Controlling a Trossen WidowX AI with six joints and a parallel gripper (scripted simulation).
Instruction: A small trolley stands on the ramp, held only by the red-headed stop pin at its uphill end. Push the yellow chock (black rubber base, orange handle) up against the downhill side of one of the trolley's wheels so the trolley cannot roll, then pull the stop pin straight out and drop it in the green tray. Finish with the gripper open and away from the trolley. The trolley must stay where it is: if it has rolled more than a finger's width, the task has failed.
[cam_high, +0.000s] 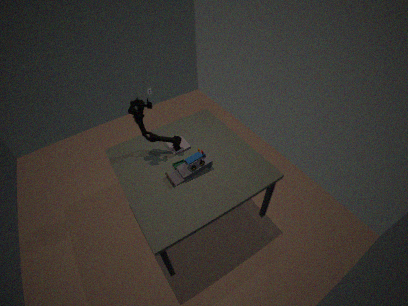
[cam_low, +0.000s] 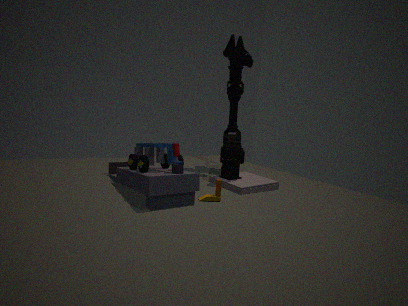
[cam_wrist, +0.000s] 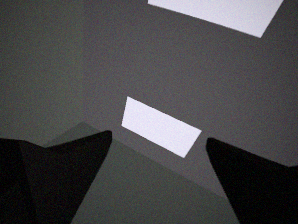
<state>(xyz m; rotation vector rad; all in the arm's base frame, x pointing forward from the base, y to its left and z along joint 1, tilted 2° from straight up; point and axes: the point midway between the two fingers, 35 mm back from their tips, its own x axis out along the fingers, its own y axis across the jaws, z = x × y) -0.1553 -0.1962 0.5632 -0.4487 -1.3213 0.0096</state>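
My gripper tip is 32 cm short of the yellow chock, 33 cm to the right of it and 60 cm above it. Round my gripper tip: green tray: 33 cm ahead, 11 cm to the left, 63 cm below; red-headed stop pin: 43 cm ahead, 31 cm to the left, 49 cm below; blue trolley: 45 cm ahead, 21 cm to the left, 51 cm below.
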